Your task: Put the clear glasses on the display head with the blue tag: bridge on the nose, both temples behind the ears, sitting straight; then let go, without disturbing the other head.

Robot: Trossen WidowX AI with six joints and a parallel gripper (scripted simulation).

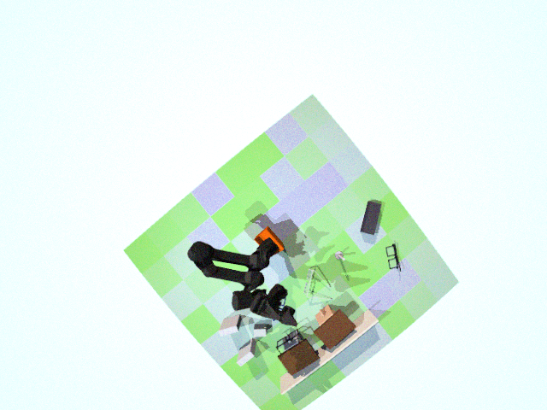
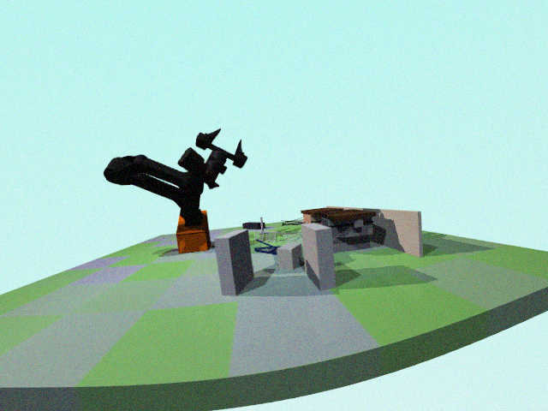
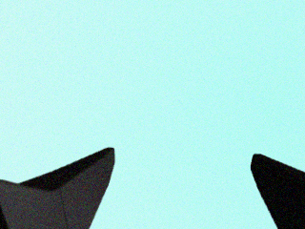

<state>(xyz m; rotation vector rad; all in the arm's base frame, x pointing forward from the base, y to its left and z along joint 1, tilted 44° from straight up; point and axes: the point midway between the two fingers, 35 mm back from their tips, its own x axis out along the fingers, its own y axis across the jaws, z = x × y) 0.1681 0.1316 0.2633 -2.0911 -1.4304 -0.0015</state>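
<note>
Now: gripper tip 100 mm short of the pin stand, 290 mm to the right of it and 400 mm above it. From my gripper tip the other things lie so: pale wall (430 mm ahead, 70 mm to the right, 370 mm below); then dark box (60 mm ahead, 540 mm to the left, 410 mm below); then brown display head (300 mm ahead, 40 mm to the left, 370 mm below).
</note>
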